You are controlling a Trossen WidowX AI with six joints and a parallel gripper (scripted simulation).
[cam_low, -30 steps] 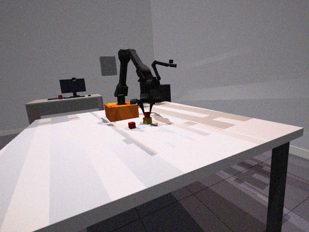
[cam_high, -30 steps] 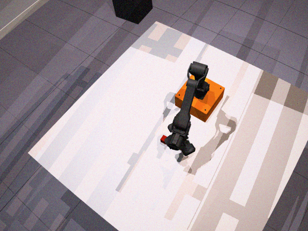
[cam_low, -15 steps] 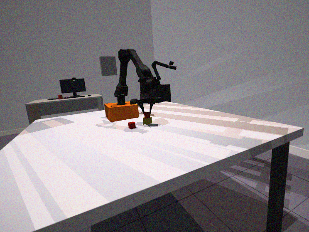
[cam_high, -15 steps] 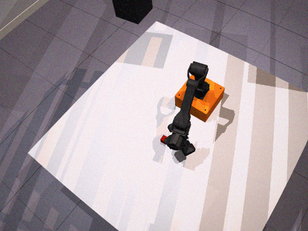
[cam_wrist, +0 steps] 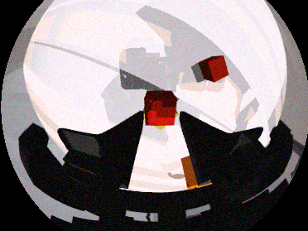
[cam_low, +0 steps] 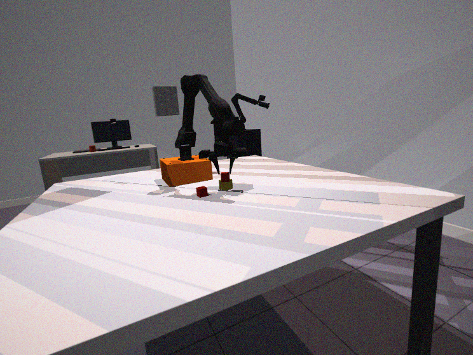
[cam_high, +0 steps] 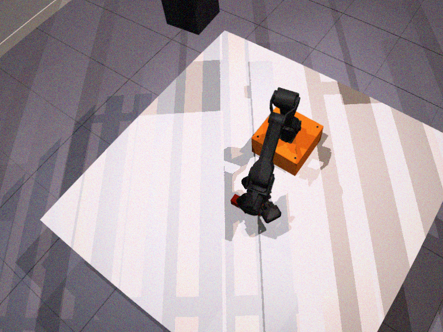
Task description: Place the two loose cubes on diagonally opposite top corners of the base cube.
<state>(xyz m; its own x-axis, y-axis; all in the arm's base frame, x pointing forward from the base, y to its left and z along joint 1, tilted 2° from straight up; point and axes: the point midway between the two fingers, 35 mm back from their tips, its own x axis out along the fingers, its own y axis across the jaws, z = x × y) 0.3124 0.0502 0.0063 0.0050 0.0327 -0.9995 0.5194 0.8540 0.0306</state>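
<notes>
Now: the yellow base cube 20 mm behind my gripper tip, 10 mm to the left of it and 50 mm below it.
</notes>
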